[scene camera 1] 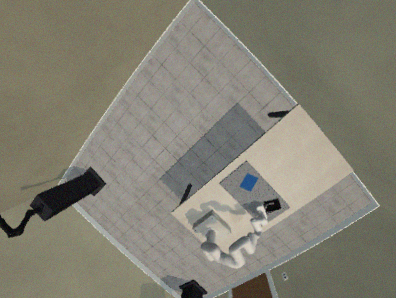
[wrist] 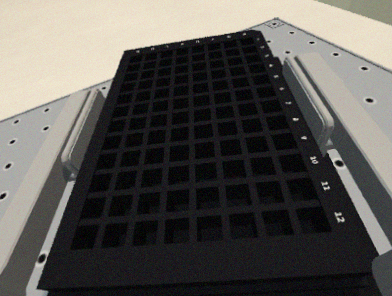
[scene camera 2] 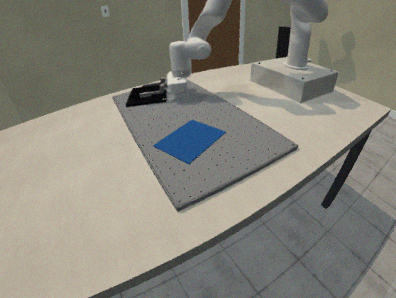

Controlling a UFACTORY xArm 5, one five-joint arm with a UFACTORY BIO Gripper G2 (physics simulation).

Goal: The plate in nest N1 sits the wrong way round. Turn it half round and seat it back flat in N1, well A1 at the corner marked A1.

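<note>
The black plate (scene camera 1: pixel 277 202) (scene camera 2: pixel 132 97) (wrist: pixel 210 262) has a grid of square wells. In the wrist view its numbers run down the right edge, with 12 nearest the camera, and small letters line the far edge. My gripper (scene camera 1: pixel 271 205) (scene camera 2: pixel 145 91) (wrist: pixel 197 117) is shut on the plate, one pad at each long side. The plate looks about level and slightly raised, with grey board showing beside it. Nest N1 is mostly hidden under it; a bit of black shows past the plate's right edge in the wrist view. No A1 corner mark is readable.
The grey perforated board (scene camera 1: pixel 232 182) (scene camera 2: pixel 250 145) (wrist: pixel 345 75) lies on the pale table (scene camera 1: pixel 310 145) (scene camera 2: pixel 75 185) (wrist: pixel 50 50). A flat blue rectangle (scene camera 1: pixel 249 182) (scene camera 2: pixel 190 141) lies on the board. The arm's box-shaped base (scene camera 1: pixel 210 220) (scene camera 2: pixel 295 82) stands on the table beside the board.
</note>
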